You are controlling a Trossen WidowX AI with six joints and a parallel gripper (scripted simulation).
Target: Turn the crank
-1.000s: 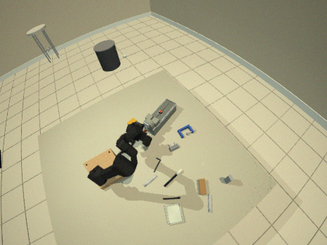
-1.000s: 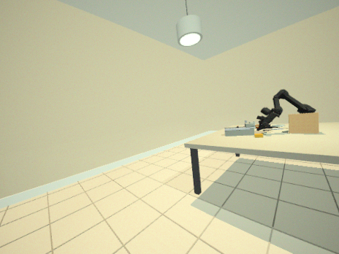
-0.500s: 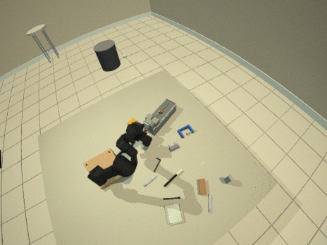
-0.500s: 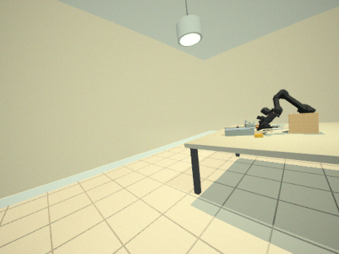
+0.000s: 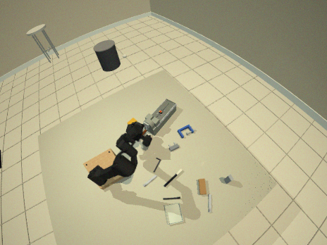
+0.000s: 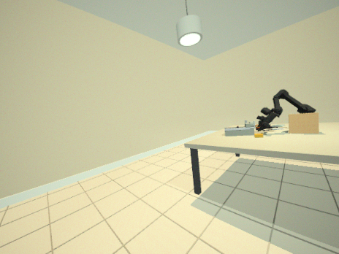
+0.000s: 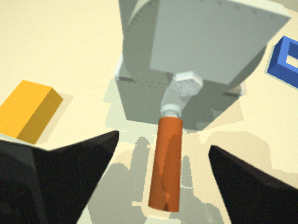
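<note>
Right now the brown crank handle is 20 mm behind my gripper tip and 30 mm above it. Round my gripper tip: red pointer: 160 mm ahead, 40 mm to the left, 50 mm above; then grey clamp: 80 mm ahead, 180 mm to the right, 20 mm below; then orange block: 20 mm behind, 150 mm to the left, 20 mm below.
</note>
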